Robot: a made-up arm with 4 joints. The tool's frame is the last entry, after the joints.
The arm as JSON. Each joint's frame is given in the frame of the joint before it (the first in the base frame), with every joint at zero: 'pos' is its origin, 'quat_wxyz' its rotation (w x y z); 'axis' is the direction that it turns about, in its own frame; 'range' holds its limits. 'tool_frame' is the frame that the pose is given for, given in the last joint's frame.
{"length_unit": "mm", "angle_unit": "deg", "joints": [
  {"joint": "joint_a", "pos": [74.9, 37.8, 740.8], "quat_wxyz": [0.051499, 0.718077, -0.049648, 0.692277], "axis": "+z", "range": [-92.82, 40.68]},
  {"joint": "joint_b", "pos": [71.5, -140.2, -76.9], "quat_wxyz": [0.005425, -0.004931, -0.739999, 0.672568], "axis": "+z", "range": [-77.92, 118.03]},
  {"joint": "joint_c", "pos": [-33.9, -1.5, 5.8], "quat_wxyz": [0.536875, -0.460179, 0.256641, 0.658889], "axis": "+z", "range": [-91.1, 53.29]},
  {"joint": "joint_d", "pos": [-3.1, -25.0, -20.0], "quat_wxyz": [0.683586, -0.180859, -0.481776, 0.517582], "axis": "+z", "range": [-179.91, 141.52]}
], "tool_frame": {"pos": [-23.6, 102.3, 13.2], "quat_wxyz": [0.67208, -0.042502, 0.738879, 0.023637]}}
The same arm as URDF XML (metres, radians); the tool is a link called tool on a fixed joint. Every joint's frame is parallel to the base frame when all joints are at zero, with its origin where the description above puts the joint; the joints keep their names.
<robot name="arm">
  <link name="base"/>
  <link name="link1"/>
  <link name="link2"/>
  <link name="link3"/>
  <link name="link4"/>
  <link name="tool"/>
  <joint name="joint_a" type="revolute">
    <parent link="base"/>
    <child link="link1"/>
    <origin xyz="0.0749 0.0378 0.7408"/>
    <axis xyz="0.989104 -0.142701 -0.0362"/>
    <limit lower="-1.62" upper="0.71"/>
  </joint>
  <joint name="joint_b" type="revolute">
    <parent link="link1"/>
    <child link="link2"/>
    <origin xyz="-0.0535 0.1497 0.0735"/>
    <axis xyz="0.047198 0.998751 -0.016399"/>
    <limit lower="-1.36" upper="2.06"/>
  </joint>
  <joint name="joint_c" type="revolute">
    <parent link="link2"/>
    <child link="link3"/>
    <origin xyz="0.003 0.0062 0.0337"/>
    <axis xyz="-0.797486 0.488791 0.353694"/>
    <limit lower="-1.59" upper="0.9301"/>
  </joint>
  <joint name="joint_d" type="revolute">
    <parent link="link3"/>
    <child link="link4"/>
    <origin xyz="0.0096 -0.0032 -0.0305"/>
    <axis xyz="-0.0222 0.995182 -0.095498"/>
    <limit lower="-3.14" upper="2.47"/>
  </joint>
  <joint name="tool_joint" type="fixed">
    <parent link="link4"/>
    <child link="tool"/>
    <origin xyz="0.1038 0.0141 -0.0152" rpy="0 0 -1.5708"/>
  </joint>
</robot>

